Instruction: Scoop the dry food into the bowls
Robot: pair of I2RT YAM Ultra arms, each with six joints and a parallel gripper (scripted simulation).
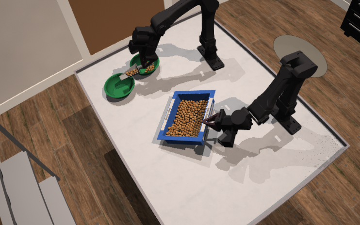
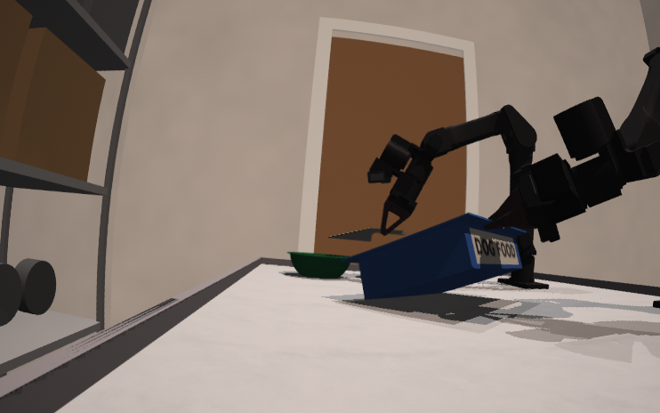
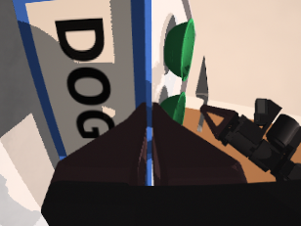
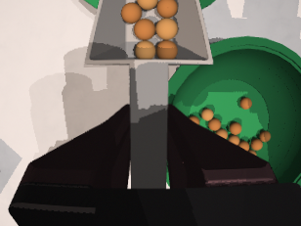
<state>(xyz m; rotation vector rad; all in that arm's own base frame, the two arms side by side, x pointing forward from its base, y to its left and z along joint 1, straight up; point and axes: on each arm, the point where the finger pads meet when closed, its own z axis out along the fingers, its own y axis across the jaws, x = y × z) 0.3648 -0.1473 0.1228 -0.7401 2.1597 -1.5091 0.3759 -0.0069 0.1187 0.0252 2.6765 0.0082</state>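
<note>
The grey scoop is 4 cm ahead of my right hand, 1 cm to the right of it and 1 cm below it.
</note>
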